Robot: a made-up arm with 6 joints.
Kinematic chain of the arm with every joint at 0, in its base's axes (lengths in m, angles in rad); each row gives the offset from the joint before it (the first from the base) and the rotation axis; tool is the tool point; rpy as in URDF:
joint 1: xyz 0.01 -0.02 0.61 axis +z
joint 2: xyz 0.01 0 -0.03 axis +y
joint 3: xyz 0 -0.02 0.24 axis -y
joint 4: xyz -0.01 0.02 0 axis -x
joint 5: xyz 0.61 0 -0.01 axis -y
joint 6: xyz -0.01 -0.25 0 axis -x
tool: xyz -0.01 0 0.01 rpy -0.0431 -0.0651 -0.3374
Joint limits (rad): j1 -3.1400..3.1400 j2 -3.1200..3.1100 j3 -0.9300..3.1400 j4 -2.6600..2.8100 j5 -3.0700..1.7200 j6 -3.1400..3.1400
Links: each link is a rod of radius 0.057 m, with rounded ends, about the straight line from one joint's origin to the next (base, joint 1, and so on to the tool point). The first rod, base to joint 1, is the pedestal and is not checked.
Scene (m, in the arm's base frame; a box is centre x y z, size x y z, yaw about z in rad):
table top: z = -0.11
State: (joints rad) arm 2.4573 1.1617 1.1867 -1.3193 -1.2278 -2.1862
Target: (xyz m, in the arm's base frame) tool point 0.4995 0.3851 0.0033
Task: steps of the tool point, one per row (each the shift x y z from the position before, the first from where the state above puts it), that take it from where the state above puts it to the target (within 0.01 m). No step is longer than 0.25 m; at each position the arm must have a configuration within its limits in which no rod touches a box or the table.
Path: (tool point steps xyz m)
1: 0.1846 0.1263 -0.0827
2: 0.2115 0.0631 -0.0798
3: 0.2161 -0.0047 -0.0762
4: 0.1989 -0.0694 -0.0717
5: 0.1619 -0.1238 -0.0669
6: 0.1102 -0.1623 -0.0613

